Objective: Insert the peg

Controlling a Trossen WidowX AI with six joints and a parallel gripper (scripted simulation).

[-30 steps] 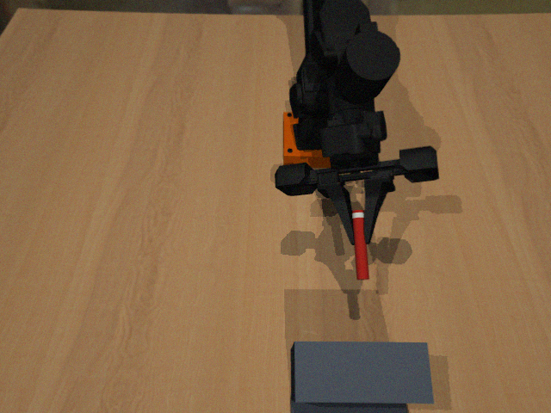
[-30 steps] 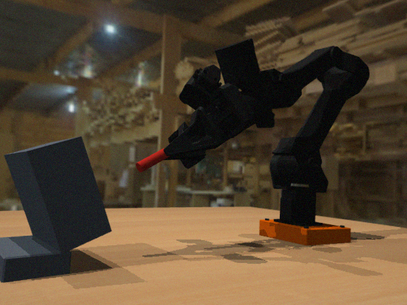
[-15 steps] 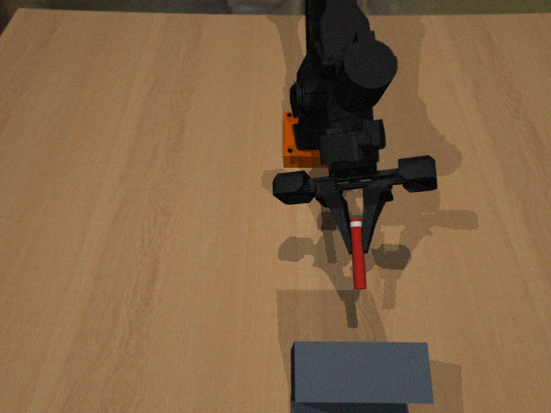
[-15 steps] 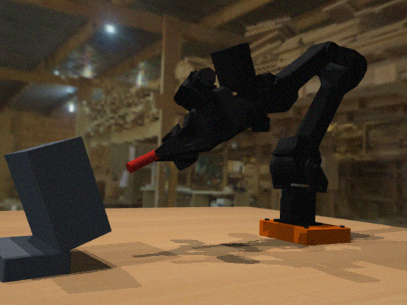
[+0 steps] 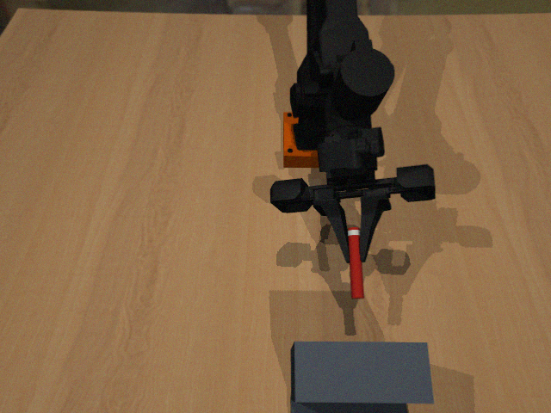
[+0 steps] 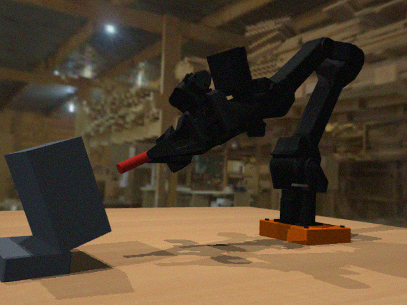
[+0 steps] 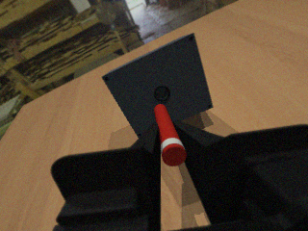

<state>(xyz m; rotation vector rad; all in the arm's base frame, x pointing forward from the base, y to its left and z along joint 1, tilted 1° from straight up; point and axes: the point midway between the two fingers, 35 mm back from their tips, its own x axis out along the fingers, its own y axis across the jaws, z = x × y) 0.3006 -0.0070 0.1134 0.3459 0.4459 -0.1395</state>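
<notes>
Right now my gripper tip is 11 cm short of the sloped panel, 2 cm to the left of it and 5 cm above it. From my gripper tip the other things lie so: low foot (13 cm ahead, 2 cm to the right, 12 cm below); round red peg (1 cm behind, 1 cm above).
</notes>
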